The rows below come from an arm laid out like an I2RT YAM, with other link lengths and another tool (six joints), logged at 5 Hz.
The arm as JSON. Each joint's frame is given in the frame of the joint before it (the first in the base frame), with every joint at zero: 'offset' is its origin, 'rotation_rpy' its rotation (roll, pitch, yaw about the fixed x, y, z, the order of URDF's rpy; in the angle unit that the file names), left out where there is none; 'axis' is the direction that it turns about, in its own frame. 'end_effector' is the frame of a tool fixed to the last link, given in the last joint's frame.
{
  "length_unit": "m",
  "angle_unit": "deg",
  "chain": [
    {
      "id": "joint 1",
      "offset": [
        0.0,
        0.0,
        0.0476
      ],
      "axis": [
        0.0,
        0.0,
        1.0
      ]
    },
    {
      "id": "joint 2",
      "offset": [
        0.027,
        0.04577,
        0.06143
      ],
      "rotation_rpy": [
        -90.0,
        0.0,
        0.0
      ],
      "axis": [
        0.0,
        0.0,
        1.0
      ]
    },
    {
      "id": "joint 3",
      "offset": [
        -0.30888,
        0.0,
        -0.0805
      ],
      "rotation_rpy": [
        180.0,
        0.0,
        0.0
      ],
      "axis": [
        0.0,
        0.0,
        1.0
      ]
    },
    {
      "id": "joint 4",
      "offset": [
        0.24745,
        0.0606,
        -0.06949
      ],
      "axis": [
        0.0,
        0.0,
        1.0
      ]
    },
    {
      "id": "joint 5",
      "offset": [
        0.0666,
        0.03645,
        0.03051
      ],
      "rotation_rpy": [
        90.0,
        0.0,
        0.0
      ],
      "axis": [
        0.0,
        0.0,
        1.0
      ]
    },
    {
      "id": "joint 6",
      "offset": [
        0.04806,
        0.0,
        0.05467
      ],
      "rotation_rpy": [
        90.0,
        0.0,
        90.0
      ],
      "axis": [
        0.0,
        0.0,
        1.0
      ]
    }
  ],
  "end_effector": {
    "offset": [
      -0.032,
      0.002,
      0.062
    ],
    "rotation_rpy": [
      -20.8,
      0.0,
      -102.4
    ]
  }
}
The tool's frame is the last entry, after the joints.
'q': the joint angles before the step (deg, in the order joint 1, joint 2, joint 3, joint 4, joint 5, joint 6). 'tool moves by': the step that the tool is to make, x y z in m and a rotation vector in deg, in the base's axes. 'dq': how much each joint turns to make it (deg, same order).
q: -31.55 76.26 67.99 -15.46 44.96 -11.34
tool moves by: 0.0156 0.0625 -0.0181 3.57 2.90 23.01
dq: 5.44 -5.55 -5.85 0.13 -16.79 -6.84
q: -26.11 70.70 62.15 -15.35 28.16 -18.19
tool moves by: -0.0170 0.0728 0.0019 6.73 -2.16 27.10
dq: 1.38 -8.66 -3.64 -4.88 -26.36 -4.09
